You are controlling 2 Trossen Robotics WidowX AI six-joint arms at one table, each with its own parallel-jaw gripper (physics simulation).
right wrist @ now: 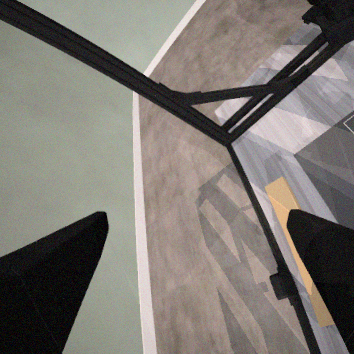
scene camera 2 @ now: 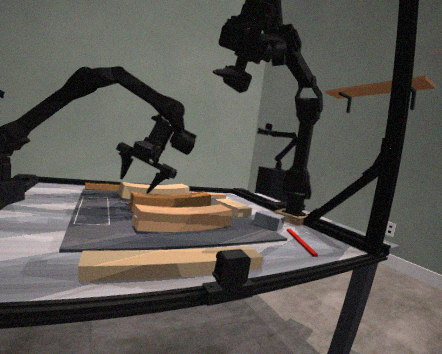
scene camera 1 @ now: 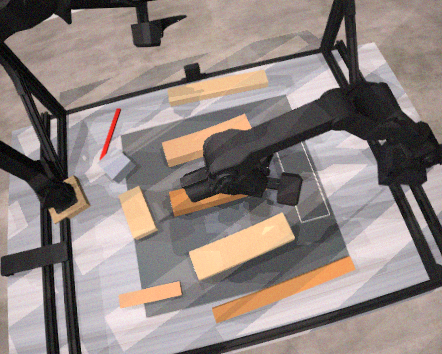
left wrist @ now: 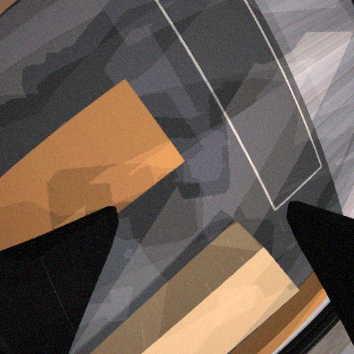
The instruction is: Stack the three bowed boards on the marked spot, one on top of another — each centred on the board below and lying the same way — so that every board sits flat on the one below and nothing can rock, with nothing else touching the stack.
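Places are measured from the left arm's base along level axes (x ahead, y left, z up), in centimetres.
Where they show: left gripper, fingertip midpoint: (scene camera 2: pixel 134 186) (scene camera 1: pixel 266 192) (left wrist: pixel 202 212); right gripper, fingertip midpoint: (right wrist: pixel 198 219) (scene camera 2: pixel 220 50); left arm's base, origin of the base link: (right wrist: pixel 337 12) (scene camera 1: pixel 406 160); right arm's base, origin of the base link: (scene camera 2: pixel 293 213) (scene camera 1: pixel 63 198).
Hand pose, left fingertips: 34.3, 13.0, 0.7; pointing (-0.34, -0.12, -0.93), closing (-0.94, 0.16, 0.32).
Each offset is from my left fingertips to the top centre of the thing, as dx, dy, dz. Level surfaces: height alone.
A salmon bowed board @[+16.5, -14.0, -0.8] (scene camera 1: pixel 185 146) (scene camera 2: pixel 182 218), a darker orange bowed board @[+11.5, -0.1, -0.1] (scene camera 1: pixel 185 204) (scene camera 2: pixel 170 200) (left wrist: pixel 100 145) and a pale bowed board @[+4.1, +12.6, -0.8] (scene camera 1: pixel 242 245) (scene camera 2: pixel 155 190) (left wrist: pixel 215 300) lie apart on the dark mat @[dz -5.9] (scene camera 1: pixel 320 240). The white outline of the marked spot (scene camera 1: pixel 316 218) (scene camera 2: pixel 109 211) (left wrist: pixel 298 188) is beyond their ends, with no board inside the part that shows. My left gripper (scene camera 2: pixel 136 185) (left wrist: pixel 202 212) is open and empty, above and between the darker orange and pale boards; its arm partly hides the boards in scene camera 1. My right gripper (right wrist: pixel 198 219) is open and empty, high beyond the table edge.
Around the boards lie a long pale plank @[+17.1, -33.2, -4.1] (scene camera 1: pixel 218 87) (scene camera 2: pixel 170 265), a short pale block @[+31.4, +7.8, -3.1] (scene camera 1: pixel 138 212), a grey block @[+40.7, -4.4, -2.0] (scene camera 1: pixel 117 166) (scene camera 2: pixel 269 220), a red rod @[+46.5, -14.7, -5.9] (scene camera 1: pixel 111 135) (scene camera 2: pixel 302 242), a small salmon strip @[+24.0, +26.7, -4.3] (scene camera 1: pixel 150 295) and a long orange plank @[-6.5, +20.9, -3.6] (scene camera 1: pixel 283 290). Black frame posts edge the table.
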